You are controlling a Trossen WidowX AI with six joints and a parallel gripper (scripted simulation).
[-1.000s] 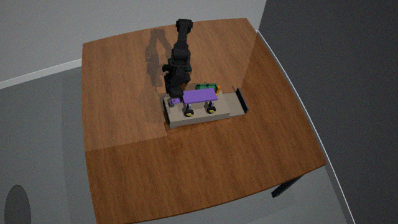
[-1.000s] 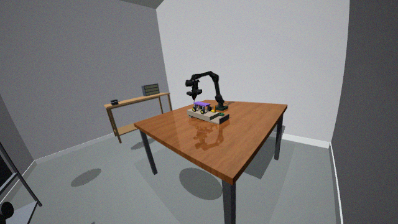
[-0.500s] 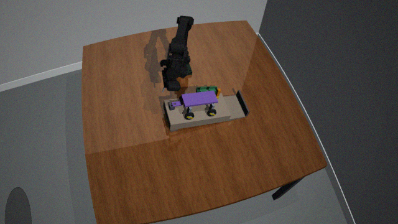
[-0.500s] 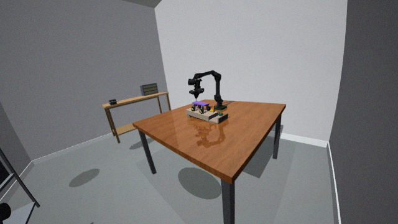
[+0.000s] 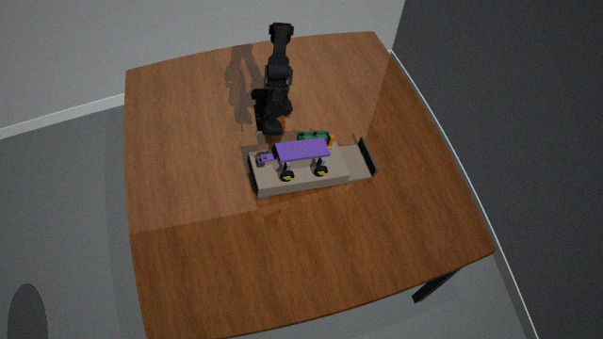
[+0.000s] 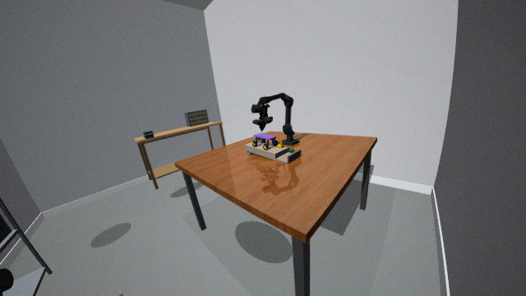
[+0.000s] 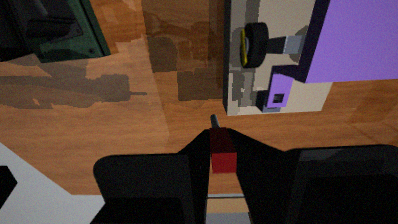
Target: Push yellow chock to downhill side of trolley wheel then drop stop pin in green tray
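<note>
My gripper tip is now 22 cm to the right of the green tray and 18 cm above it. Also, from my gripper tip: purple-topped trolley (11 cm ahead, 10 cm to the left, 6 cm below); red-headed stop pin (right at my gripper tip); grey ramp (11 cm ahead, 10 cm to the left, 13 cm below).
</note>
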